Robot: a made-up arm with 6 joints.
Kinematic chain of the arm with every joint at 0, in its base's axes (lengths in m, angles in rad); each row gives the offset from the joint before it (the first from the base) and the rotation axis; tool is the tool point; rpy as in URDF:
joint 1: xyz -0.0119 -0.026 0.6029 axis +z
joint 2: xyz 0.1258 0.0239 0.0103 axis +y
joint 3: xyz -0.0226 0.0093 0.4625 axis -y
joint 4: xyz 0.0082 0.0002 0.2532 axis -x
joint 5: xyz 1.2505 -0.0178 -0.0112 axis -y
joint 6: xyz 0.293 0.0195 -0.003 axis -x
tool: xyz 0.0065 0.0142 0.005 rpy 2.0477 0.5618 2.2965
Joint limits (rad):
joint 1: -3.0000..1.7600
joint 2: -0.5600..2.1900
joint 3: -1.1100..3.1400
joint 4: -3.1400..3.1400
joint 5: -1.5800..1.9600
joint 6: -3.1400..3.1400
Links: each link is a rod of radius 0.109 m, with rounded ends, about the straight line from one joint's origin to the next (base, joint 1, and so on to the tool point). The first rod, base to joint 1, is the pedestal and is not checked.
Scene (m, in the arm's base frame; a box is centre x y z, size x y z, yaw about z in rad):
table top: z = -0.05
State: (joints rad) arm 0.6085 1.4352 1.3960 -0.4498 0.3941 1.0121
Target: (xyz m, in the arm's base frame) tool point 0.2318 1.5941 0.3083
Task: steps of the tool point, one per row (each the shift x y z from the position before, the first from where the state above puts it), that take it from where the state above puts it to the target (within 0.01 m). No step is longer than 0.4 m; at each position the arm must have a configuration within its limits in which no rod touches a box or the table.
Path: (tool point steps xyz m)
1: -0.2135 0.2704 -0.1465
2: -0.2903 0.1863 -0.1513
3: -0.3356 0.0837 -0.1442
4: -0.3450 -0.0234 -0.1269
5: -0.3193 -0.1207 -0.1025

